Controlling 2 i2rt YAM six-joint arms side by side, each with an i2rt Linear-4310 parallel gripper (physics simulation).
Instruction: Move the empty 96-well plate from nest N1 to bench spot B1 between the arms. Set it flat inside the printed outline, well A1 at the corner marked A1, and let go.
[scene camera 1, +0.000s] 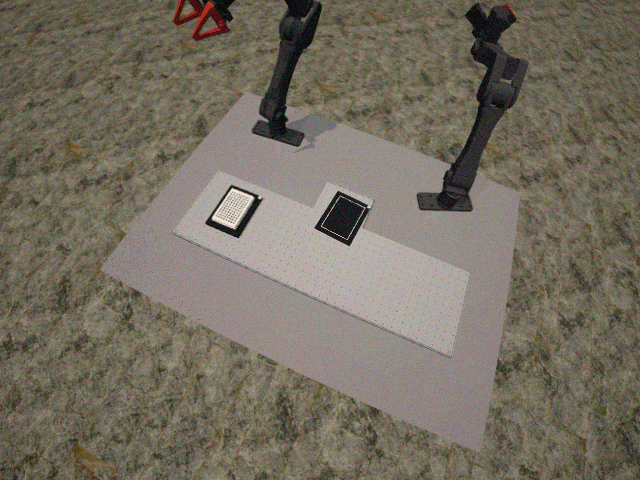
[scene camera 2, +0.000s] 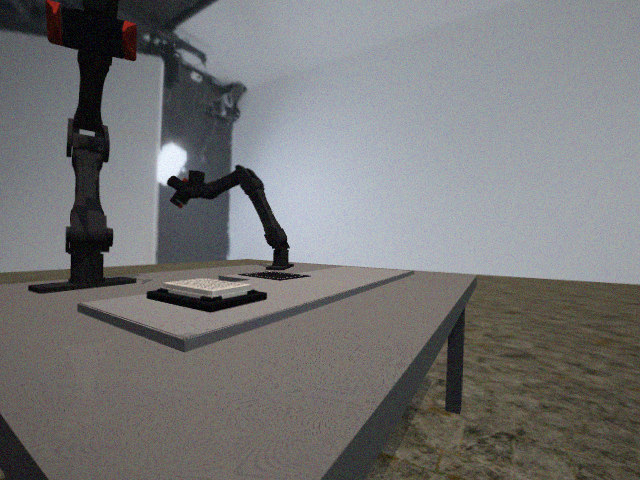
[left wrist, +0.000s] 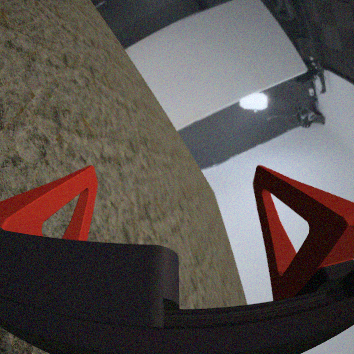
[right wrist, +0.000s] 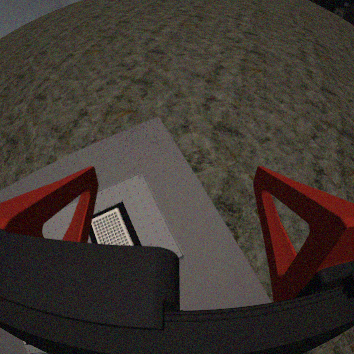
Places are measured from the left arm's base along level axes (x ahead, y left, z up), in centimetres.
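Pixels of known places: left gripper, fingertip midpoint: (left wrist: 174, 174); right gripper, fingertip midpoint: (scene camera 1: 184, 31) (scene camera 2: 90, 26) (right wrist: 175, 174); left arm's base, origin of the base link: (scene camera 1: 444, 202) (scene camera 2: 280, 267); right arm's base, origin of the base link: (scene camera 1: 278, 133) (scene camera 2: 87, 286).
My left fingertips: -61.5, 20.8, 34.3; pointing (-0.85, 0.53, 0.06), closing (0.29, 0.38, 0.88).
Observation:
For each thing: its top centre in the pictures, then the offset to it from my left fingertips, as dx, dy, dz. "*": a spot on its surface instead. Level surfaces: height alone.
- white 96-well plate, middle of its top: (scene camera 2: 207, 283) (right wrist: 110, 233) (scene camera 1: 233, 207) +67.5, -93.9, -30.4
- black nest N1, middle of its top: (scene camera 2: 207, 288) (right wrist: 111, 234) (scene camera 1: 233, 208) +67.5, -93.9, -31.2
- Bench spot B1, surface spot: (scene camera 2: 275, 275) (scene camera 1: 340, 218) * +69.9, -59.2, -32.8
- pale perforated board, its level: dz -33.0
- grey table, its level: dz -34.3
The white 96-well plate (scene camera 1: 233, 207) (scene camera 2: 206, 286) (right wrist: 113, 228) lies flat in the black nest N1 (scene camera 1: 223, 230) (scene camera 2: 210, 305) (right wrist: 131, 228), at the left of the board in scene camera 1. Bench spot B1 (scene camera 1: 343, 218) (scene camera 2: 275, 275) is a black pad with a thin white outline and a small white mark at its upper right corner in scene camera 1. My right gripper (scene camera 1: 202, 20) (scene camera 2: 92, 32) (right wrist: 175, 174) is open and empty, high above the table. My left gripper (left wrist: 174, 174) is open and empty, raised and facing the room. The lettering on the marks is too small to read.
A pale perforated board (scene camera 1: 330, 273) (scene camera 2: 175, 330) (right wrist: 155, 225) bears the nest and stands slightly raised on the grey table (scene camera 1: 310, 351) (scene camera 2: 248, 392) (right wrist: 205, 270). Both arm bases are bolted along the table's far side in scene camera 1, with B1 between them.

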